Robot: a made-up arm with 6 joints. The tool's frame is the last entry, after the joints. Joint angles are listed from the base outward. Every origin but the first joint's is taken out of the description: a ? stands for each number. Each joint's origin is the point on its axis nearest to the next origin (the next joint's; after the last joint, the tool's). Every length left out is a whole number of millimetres.
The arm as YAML. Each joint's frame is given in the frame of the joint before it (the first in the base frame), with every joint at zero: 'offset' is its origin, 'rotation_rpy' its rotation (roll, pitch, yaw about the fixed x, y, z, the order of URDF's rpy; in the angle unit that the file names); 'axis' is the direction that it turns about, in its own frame. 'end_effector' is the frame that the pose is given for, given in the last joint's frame.
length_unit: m
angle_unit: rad
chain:
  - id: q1
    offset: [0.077, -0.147, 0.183]
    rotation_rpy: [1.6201, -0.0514, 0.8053]
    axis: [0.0, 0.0, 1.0]
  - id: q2
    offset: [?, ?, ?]
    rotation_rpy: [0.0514, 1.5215, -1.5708]
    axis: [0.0, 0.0, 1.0]
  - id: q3
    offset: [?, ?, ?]
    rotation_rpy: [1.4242, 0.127, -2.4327]
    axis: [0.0, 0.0, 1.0]
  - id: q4
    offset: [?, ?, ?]
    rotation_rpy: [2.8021, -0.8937, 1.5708]
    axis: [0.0, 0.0, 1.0]
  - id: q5
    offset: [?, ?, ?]
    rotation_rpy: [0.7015, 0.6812, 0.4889]
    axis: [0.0, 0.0, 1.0]
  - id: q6
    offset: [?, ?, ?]
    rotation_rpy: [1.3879, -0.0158, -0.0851]
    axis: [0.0, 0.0, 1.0]
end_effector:
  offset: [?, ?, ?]
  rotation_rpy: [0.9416, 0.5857, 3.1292]
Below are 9 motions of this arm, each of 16 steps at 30 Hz.
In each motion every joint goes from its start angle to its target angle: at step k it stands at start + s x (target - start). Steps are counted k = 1, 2, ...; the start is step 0. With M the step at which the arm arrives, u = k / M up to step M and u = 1 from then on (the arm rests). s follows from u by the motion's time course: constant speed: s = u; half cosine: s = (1 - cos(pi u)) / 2; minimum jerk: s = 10 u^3 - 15 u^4 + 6 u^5.
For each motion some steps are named. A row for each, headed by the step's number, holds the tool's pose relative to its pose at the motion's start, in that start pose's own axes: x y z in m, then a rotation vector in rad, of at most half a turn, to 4 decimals.
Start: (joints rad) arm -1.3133 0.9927 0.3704 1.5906 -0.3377 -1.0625
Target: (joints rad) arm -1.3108 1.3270 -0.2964 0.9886 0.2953 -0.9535
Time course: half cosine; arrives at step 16
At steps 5, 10, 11, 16:
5: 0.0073 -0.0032 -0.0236 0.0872 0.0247 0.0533
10: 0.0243 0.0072 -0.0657 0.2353 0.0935 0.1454
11: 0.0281 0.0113 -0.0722 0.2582 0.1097 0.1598
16: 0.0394 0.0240 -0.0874 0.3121 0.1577 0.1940

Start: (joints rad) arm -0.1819 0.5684 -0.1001 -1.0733 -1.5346 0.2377
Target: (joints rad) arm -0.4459 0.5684 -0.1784 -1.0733 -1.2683 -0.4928
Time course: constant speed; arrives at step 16
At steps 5, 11, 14, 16:
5: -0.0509 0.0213 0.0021 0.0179 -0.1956 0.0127
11: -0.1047 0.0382 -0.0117 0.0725 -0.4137 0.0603
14: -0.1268 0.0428 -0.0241 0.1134 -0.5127 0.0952
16: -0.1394 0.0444 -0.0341 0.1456 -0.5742 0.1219

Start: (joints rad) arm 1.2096 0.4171 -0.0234 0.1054 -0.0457 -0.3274
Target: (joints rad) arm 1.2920 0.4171 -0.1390 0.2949 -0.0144 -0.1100
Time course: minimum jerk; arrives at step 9
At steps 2, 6, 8, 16:
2: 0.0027 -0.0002 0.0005 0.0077 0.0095 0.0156
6: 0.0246 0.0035 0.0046 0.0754 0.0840 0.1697
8: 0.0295 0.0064 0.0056 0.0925 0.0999 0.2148
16: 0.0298 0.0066 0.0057 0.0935 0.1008 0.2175

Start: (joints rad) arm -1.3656 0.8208 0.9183 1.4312 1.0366 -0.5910
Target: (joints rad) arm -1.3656 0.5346 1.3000 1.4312 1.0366 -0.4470
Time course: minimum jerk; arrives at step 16
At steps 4, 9, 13, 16:
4: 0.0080 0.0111 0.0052 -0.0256 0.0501 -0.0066
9: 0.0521 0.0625 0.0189 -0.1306 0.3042 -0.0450
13: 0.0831 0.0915 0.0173 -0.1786 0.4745 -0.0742
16: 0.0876 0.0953 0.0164 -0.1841 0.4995 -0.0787

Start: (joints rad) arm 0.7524 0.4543 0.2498 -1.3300 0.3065 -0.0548
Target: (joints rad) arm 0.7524 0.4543 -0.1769 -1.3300 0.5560 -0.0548
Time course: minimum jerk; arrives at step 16
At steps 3, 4, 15, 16:
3: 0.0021 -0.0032 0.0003 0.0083 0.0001 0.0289
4: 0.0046 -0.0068 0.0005 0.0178 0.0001 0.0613
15: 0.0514 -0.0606 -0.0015 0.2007 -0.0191 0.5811
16: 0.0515 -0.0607 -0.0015 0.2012 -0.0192 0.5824

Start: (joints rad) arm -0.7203 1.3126 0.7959 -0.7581 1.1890 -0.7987
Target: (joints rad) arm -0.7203 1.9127 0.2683 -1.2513 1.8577 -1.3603
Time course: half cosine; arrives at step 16
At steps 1, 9, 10, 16:
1: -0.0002 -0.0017 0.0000 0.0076 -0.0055 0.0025
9: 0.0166 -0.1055 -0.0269 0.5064 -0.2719 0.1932
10: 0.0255 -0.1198 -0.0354 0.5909 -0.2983 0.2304
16: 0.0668 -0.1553 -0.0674 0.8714 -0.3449 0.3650

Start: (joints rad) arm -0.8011 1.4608 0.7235 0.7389 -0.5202 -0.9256
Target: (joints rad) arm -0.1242 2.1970 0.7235 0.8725 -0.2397 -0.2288
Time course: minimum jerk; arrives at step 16
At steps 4, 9, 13, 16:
4: 0.0513 0.0414 -0.0005 -0.0083 0.0666 0.1674
9: 0.1968 0.3450 -0.0484 -0.1292 0.4059 1.0128
13: 0.1620 0.5608 -0.1157 -0.2398 0.6285 1.5714
16: 0.1487 0.5887 -0.1267 -0.2551 0.6605 1.6527

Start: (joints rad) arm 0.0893 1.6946 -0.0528 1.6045 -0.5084 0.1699
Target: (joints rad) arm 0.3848 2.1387 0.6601 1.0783 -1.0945 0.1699
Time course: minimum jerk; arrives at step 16
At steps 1, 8, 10, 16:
1: 0.0005 0.0004 0.0002 -0.0022 0.0023 -0.0017
8: 0.1164 0.0890 0.0274 -0.5384 0.3754 -0.3756
10: 0.1656 0.1339 0.0264 -0.8019 0.4384 -0.5225
16: 0.2190 0.1927 0.0136 -1.1198 0.4162 -0.6670

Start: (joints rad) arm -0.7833 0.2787 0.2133 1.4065 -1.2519 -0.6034
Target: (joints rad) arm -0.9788 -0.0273 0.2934 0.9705 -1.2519 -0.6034
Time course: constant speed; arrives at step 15
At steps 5, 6, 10, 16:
5: -0.0326 -0.0194 0.0041 -0.0367 -0.1024 -0.1969
6: -0.0393 -0.0215 0.0044 -0.0465 -0.1220 -0.2367
10: -0.0657 -0.0240 0.0041 -0.0939 -0.1977 -0.3961
16: -0.0956 -0.0141 -0.0001 -0.1722 -0.2865 -0.5945

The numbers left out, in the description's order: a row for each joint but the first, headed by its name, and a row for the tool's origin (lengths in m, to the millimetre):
q2: -0.175 -0.319 0.0
q3: -0.102 -0.131 0.0
q4: -0.084 -0.096 0.0
q5: 0.048 0.028 0.0
q6: 0.007 -0.034 0.0
tool: -0.084 0.251 0.0

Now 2 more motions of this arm.
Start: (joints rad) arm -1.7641 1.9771 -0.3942 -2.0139 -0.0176 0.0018
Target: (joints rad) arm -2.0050 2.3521 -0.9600 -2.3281 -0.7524 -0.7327
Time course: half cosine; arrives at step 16
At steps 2, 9, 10, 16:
2: -0.0051 -0.0072 -0.0030 0.0206 -0.0163 -0.0233
9: -0.0968 -0.0763 -0.0742 0.2968 -0.2952 -0.4031
10: -0.1142 -0.0799 -0.0909 0.3401 -0.3493 -0.4736
16: -0.1701 -0.0720 -0.1552 0.4797 -0.5405 -0.7201

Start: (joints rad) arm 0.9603 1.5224 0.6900 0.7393 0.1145 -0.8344
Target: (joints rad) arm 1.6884 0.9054 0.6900 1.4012 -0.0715 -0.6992
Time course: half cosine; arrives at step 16
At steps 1, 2, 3, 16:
1: 0.0028 0.0018 0.0015 -0.0033 0.0058 -0.0008
2: 0.0109 0.0072 0.0057 -0.0130 0.0228 -0.0031
3: 0.0239 0.0163 0.0125 -0.0292 0.0498 -0.0071
16: 0.2357 0.2763 0.0784 -0.4109 0.4155 -0.1034

